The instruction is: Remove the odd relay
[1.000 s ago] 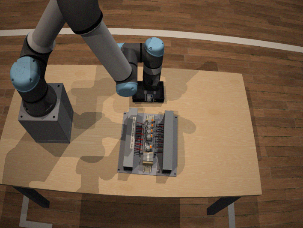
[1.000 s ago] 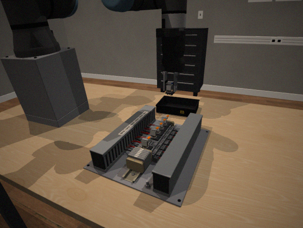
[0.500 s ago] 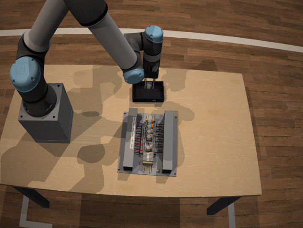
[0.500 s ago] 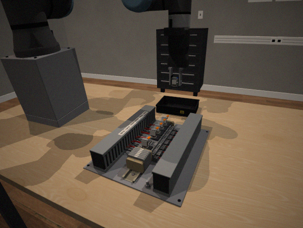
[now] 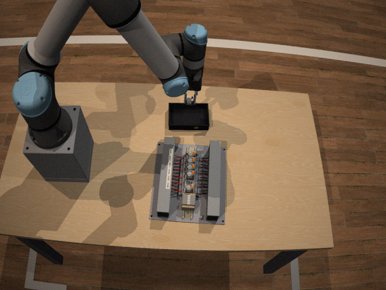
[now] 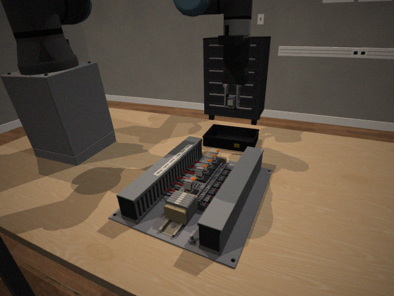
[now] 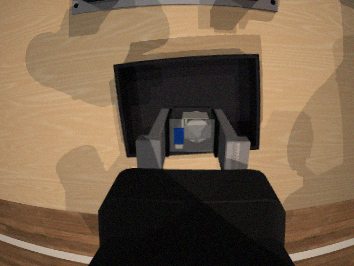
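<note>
Now: hand 1 cm to the right of the black parts tray and 13 cm above it.
</note>
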